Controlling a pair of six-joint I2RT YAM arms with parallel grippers.
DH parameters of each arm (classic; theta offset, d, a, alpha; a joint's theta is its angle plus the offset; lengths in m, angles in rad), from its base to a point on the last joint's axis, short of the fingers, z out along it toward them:
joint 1: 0 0.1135 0.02 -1.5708
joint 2: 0 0 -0.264 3.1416
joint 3: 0.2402 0 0.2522 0
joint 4: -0.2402 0 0.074 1.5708
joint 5: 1.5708 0 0 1.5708
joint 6: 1.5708 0.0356 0 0
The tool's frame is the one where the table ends.
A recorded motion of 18 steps. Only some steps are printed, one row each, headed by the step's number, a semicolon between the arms.
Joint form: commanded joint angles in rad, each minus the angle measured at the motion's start. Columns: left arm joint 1, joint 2, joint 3, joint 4, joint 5, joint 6; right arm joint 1, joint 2, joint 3, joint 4, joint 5, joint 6.
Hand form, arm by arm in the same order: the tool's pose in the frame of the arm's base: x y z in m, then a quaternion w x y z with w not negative. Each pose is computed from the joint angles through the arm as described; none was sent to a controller.
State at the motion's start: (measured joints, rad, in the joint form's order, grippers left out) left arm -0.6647 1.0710 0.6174 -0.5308 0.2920 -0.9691; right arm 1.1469 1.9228 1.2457 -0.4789 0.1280 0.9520
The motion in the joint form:
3: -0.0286 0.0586 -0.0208 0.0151 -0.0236 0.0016; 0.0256 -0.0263 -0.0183 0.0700 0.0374 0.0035
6: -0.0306 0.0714 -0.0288 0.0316 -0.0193 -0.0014; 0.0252 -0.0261 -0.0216 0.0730 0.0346 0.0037
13: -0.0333 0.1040 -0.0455 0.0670 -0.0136 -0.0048; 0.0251 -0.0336 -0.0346 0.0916 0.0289 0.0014
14: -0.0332 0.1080 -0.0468 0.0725 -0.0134 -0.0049; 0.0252 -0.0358 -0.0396 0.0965 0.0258 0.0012
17: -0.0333 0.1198 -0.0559 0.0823 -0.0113 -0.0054; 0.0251 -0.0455 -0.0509 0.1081 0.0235 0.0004
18: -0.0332 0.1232 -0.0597 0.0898 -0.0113 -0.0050; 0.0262 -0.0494 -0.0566 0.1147 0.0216 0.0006
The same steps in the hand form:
3: 0.1499 -0.1368 0.1855 0.07712 -0.09664 0.95317 -0.27601; 0.1549 0.3530 0.1626 0.18803 -0.08462 0.96298 0.17364
6: 0.1504 -0.1379 0.1818 0.07341 -0.09689 0.95342 -0.27606; 0.1548 0.3527 0.1617 0.18677 -0.08471 0.96314 0.17409
13: 0.1517 -0.1400 0.1728 0.06583 -0.09762 0.95471 -0.27326; 0.1542 0.3516 0.1618 0.18756 -0.08581 0.96164 0.18084
14: 0.1521 -0.1404 0.1720 0.06582 -0.09767 0.95466 -0.27339; 0.1538 0.3511 0.1614 0.18675 -0.08624 0.96145 0.18248
17: 0.1520 -0.1404 0.1677 0.06126 -0.09851 0.95578 -0.27024; 0.1531 0.3496 0.1624 0.18814 -0.08637 0.96026 0.18722
18: 0.1521 -0.1405 0.1663 0.06143 -0.09835 0.95576 -0.27032; 0.1524 0.3491 0.1625 0.18831 -0.08681 0.95967 0.18985

